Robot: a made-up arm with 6 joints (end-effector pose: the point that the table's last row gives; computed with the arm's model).
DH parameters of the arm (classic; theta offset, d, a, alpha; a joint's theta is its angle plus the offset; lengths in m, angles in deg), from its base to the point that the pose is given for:
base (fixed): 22.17 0 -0.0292 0
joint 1: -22.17 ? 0.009 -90
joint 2: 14.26 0 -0.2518 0
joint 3: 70.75 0.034 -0.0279 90
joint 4: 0 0.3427 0.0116 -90
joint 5: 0 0.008 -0.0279 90
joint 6: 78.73 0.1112 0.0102 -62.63
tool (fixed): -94.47 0.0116 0 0
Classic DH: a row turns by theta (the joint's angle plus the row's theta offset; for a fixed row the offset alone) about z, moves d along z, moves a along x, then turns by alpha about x.
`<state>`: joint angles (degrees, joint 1 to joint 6).
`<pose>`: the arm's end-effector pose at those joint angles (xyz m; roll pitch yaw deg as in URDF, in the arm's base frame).
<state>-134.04 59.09 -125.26 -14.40 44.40 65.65</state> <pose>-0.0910 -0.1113 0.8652 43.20 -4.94 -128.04</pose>
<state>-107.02 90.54 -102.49 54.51 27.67 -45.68</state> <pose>-0.0961 -0.5180 0.6005 -8.76 26.62 -92.76</pose>
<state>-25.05 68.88 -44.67 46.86 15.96 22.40</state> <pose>0.3837 -0.1492 0.3347 80.88 42.50 18.92</pose>
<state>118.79 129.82 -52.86 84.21 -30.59 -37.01</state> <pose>-0.1897 0.3564 -0.0386 -61.45 73.35 13.60</pose>
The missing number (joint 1, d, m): 0.204
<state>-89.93 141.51 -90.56 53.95 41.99 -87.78</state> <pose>0.0800 -0.5524 -0.0121 3.59 81.58 -27.22</pose>
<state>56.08 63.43 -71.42 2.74 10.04 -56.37</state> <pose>0.1502 0.3526 0.5722 -66.41 4.45 29.84</pose>
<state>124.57 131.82 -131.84 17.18 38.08 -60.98</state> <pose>-0.4658 0.4959 0.3541 -72.60 40.31 104.38</pose>
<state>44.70 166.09 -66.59 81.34 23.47 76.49</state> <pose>0.1139 0.2046 -0.2644 -137.74 46.72 114.82</pose>
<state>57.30 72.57 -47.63 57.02 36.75 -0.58</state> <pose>0.1307 0.3995 0.3145 85.23 47.43 129.03</pose>
